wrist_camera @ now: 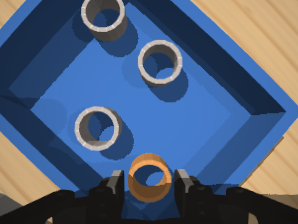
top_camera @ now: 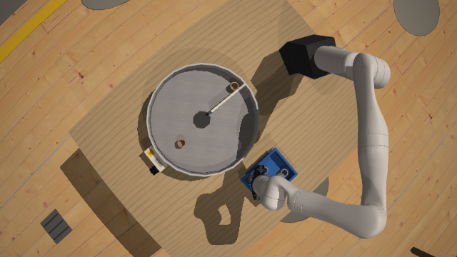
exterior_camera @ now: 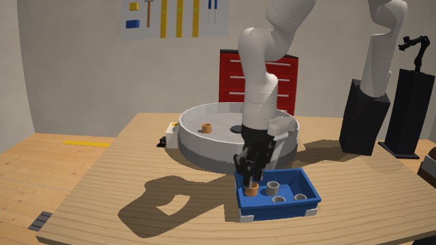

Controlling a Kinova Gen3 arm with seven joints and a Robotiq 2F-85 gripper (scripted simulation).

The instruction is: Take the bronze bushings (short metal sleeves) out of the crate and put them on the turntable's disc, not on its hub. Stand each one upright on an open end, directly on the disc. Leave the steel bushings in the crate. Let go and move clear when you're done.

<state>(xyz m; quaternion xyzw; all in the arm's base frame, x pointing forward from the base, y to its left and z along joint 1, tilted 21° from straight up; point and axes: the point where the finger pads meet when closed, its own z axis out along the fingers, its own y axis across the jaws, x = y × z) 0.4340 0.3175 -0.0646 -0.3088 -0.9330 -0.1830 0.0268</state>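
The blue crate is 60 mm behind my hand, 30 mm below it and 20 mm to the left of it. From my hand the other things lie so: grey turntable disc (300 mm to the right, 60 mm ahead).
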